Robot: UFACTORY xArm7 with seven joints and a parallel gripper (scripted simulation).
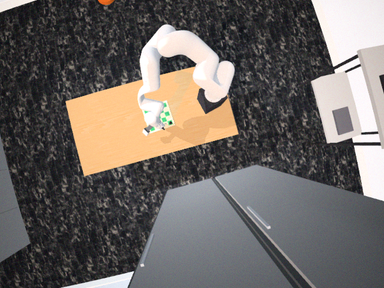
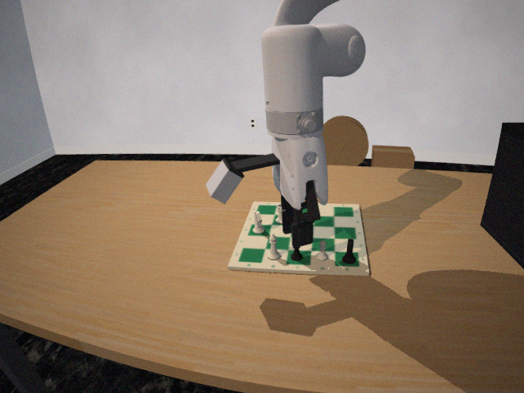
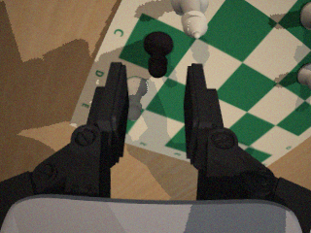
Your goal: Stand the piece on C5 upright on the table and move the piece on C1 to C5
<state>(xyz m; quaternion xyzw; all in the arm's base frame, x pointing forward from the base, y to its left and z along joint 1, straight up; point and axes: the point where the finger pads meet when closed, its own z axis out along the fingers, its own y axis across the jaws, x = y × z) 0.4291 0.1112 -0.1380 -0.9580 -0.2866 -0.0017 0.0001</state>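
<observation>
The black pawn lies 4 cm below my hand. From my hand the other things lie so: chessboard 8 cm to the right, 6 cm below, 1 cm ahead; then tall black piece 8 cm behind, 4 cm below; then white pawn 4 cm below, 4 cm behind, 1 cm to the right.
</observation>
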